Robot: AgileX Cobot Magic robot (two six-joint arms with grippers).
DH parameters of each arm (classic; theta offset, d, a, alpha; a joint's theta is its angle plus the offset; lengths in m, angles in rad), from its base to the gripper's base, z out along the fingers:
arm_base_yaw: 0 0.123 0 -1.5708
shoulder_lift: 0.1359 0 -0.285 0
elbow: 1.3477 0 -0.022 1.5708
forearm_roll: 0 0.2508 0 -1.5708
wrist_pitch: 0 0 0.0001 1.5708
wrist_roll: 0 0.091 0 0
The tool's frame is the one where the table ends.
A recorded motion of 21 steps. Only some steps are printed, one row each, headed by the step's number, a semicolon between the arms.
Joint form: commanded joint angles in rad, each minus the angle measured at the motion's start. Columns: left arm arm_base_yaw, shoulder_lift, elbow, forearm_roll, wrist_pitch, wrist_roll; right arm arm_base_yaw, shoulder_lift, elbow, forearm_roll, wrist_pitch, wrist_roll.
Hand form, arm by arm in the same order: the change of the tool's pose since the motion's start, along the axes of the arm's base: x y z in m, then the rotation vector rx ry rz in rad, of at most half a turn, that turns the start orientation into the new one. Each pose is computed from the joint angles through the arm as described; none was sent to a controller.
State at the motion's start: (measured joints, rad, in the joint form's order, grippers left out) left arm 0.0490 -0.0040 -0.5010 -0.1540 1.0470 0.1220; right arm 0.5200 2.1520 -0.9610 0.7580 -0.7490 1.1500
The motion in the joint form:
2: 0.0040 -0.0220 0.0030 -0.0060 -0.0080 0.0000; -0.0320 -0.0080 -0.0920 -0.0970 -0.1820 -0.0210
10: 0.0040 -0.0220 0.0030 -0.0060 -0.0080 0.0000; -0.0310 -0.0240 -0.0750 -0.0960 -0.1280 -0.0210
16: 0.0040 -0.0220 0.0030 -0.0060 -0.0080 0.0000; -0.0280 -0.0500 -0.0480 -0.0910 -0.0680 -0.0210
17: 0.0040 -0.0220 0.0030 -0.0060 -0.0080 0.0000; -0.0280 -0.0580 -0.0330 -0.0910 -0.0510 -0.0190
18: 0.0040 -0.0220 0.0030 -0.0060 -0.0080 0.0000; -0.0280 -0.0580 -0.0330 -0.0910 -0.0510 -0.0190
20: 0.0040 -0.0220 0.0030 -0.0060 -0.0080 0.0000; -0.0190 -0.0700 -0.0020 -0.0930 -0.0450 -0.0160
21: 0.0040 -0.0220 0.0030 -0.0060 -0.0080 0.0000; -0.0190 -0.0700 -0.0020 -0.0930 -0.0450 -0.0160
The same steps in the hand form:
2: -0.0027 -0.0006 -0.0003 -0.0043 -0.0272 0.0016; 0.0294 -0.0011 0.0402 -0.0375 -0.2807 0.0000
10: -0.0027 -0.0006 -0.0003 -0.0043 -0.0272 0.0016; 0.0251 -0.0008 0.0383 -0.0303 -0.2292 0.0182
16: -0.0027 -0.0006 -0.0003 -0.0043 -0.0272 0.0016; 0.0181 -0.0010 0.0376 -0.0204 -0.1710 0.0367
17: -0.0027 -0.0006 -0.0003 -0.0043 -0.0272 0.0016; 0.0147 -0.0020 0.0360 -0.0194 -0.1489 0.0419
18: -0.0027 -0.0006 -0.0003 -0.0043 -0.0272 0.0016; 0.0147 -0.0020 0.0360 -0.0194 -0.1489 0.0419
20: -0.0027 -0.0006 -0.0003 -0.0043 -0.0272 0.0016; 0.0069 -0.0018 0.0334 -0.0246 -0.1270 0.0543
21: -0.0027 -0.0006 -0.0003 -0.0043 -0.0272 0.0016; 0.0069 -0.0018 0.0334 -0.0246 -0.1270 0.0543

